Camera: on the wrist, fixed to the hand. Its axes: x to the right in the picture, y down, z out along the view.
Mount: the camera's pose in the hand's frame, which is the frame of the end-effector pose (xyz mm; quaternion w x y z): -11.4 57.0 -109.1 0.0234 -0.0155 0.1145 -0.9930
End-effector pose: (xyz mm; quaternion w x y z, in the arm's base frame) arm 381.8 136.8 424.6 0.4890 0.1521 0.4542 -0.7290
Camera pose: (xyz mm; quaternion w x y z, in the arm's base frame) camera 411.5 225.6 343.9 0.7621 0.3716 -0.2290 0.4782
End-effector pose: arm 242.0 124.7 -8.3 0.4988 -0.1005 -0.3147 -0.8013
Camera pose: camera 313.3 49.8 -76.0 0.7496 -0.3942 0.0376 0.5305
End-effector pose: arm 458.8 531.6 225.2 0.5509 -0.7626 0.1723 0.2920
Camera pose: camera 444.6 409.3 214.6 0.2713 -0.2309 -0.6947 -0.6249
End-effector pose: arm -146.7 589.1 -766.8 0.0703 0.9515 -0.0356 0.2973
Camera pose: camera -223.5 550.0 -678.2 0.3157 0.0225 0.9475 0.0455
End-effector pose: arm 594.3 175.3 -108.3 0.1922 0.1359 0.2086 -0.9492
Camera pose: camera 647.9 179.9 -219.6 0.9599 0.0983 -0.1766 0.1943
